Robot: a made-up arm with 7 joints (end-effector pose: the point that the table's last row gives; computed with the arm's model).
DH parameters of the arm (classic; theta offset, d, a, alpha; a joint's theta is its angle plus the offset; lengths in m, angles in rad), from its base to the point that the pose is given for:
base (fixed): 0 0.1 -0.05 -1.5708
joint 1: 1.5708 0.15 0 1.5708
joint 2: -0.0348 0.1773 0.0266 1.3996
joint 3: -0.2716 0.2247 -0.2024 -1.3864
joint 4: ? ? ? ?
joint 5: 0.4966 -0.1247 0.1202 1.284
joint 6: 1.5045 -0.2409 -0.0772 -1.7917
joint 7: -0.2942 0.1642 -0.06 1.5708
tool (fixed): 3.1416 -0.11 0 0
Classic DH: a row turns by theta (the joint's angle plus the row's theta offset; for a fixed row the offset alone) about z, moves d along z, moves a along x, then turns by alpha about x.
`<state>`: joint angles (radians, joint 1 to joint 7).
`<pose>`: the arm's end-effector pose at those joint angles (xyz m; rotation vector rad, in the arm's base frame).
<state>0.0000 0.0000 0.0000 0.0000 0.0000 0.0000 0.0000</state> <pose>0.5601 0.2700 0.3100 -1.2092 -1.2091 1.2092</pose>
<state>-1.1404 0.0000 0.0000 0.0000 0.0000 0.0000 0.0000</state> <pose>0.0137 0.2700 0.7420 -1.9835 -1.9835 0.4335</pose>
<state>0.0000 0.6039 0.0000 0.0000 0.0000 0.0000 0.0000</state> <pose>0.5601 0.1296 0.3410 -0.7539 -1.4360 0.7539</pose>
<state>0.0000 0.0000 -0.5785 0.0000 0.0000 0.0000 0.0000</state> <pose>0.6183 0.2702 0.0270 -0.8530 -0.7176 1.4814</pose>
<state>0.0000 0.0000 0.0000 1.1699 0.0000 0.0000 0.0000</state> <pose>0.6128 -0.0473 0.5379 -0.5054 -1.3525 0.1535</pose>
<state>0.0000 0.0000 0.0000 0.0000 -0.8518 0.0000 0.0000</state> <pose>0.5192 0.2700 0.0200 -0.5625 -0.5624 1.4966</pose>
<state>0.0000 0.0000 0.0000 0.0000 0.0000 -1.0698 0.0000</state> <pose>0.6051 0.1057 0.3303 -0.1439 -1.4609 0.7174</pose>
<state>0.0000 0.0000 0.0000 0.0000 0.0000 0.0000 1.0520</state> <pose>0.4525 0.3353 0.3100 -0.5122 -1.9298 1.9298</pose>
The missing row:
joint 4: 0.0793 0.0182 0.0631 1.5423
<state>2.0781 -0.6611 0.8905 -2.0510 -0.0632 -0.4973 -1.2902</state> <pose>-0.0020 0.1158 -0.4523 1.5915 0.7581 -2.3637</pose>
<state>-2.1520 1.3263 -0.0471 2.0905 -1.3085 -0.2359 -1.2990</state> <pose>-0.4410 -0.2051 0.5780 -0.5420 1.3807 -2.5155</pose>
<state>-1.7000 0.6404 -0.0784 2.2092 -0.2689 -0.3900 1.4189</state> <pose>-0.0667 -0.4028 0.6368 -1.3982 1.3807 1.1532</pose>
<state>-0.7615 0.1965 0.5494 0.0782 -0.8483 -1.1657 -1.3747</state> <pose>0.3496 0.0483 0.4568 -0.2260 -0.6917 0.5448</pose>
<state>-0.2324 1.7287 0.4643 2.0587 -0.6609 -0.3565 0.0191</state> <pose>0.5237 -0.3252 -0.1669 -2.1924 1.1583 1.6093</pose>
